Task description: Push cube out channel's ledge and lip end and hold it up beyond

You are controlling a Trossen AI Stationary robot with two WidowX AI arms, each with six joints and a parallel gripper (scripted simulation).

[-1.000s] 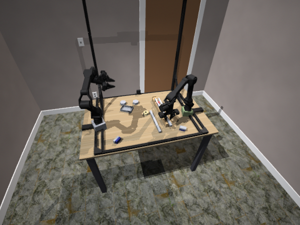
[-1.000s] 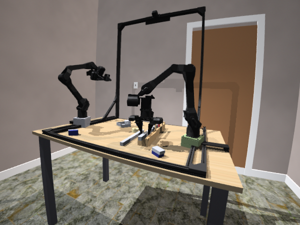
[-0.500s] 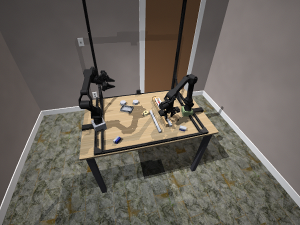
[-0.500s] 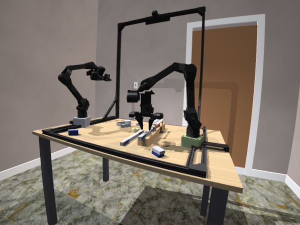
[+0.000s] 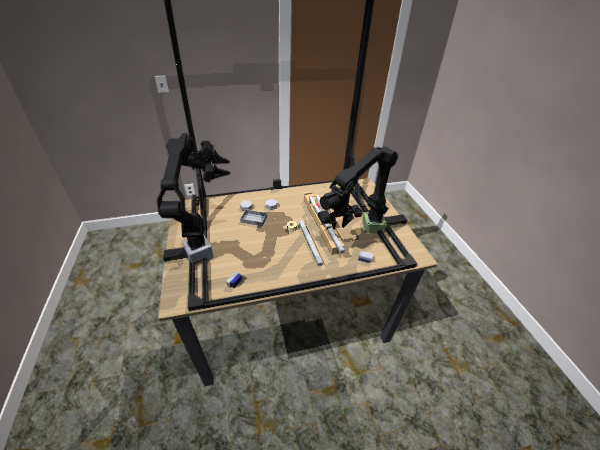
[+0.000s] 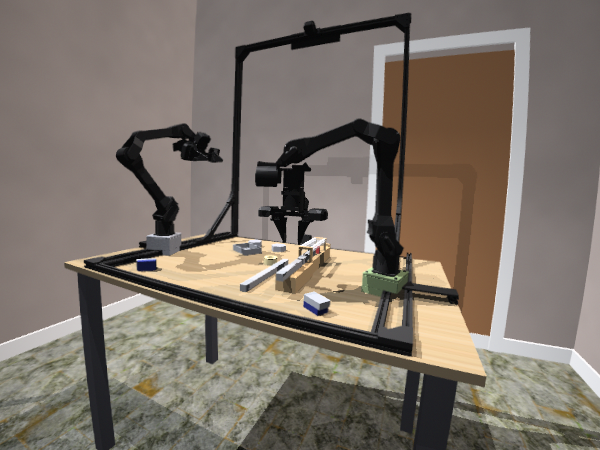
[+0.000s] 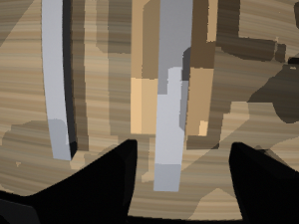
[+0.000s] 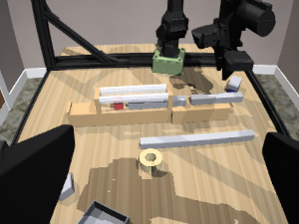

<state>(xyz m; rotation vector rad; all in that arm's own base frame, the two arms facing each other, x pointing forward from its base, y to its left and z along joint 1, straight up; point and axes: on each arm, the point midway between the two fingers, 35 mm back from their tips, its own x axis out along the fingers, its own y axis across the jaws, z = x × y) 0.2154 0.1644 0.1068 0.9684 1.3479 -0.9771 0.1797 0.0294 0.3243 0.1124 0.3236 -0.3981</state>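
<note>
The wooden channel is 220 mm behind my left hand, 110 mm below it and 10 mm to the right of it. The rest, counted from my left hand: long grey rod 150 mm below, 110 mm to the right, 60 mm behind; grey tray 340 mm to the right, 300 mm behind, 160 mm below; tape roll 190 mm behind, 170 mm to the right, 150 mm below.
</note>
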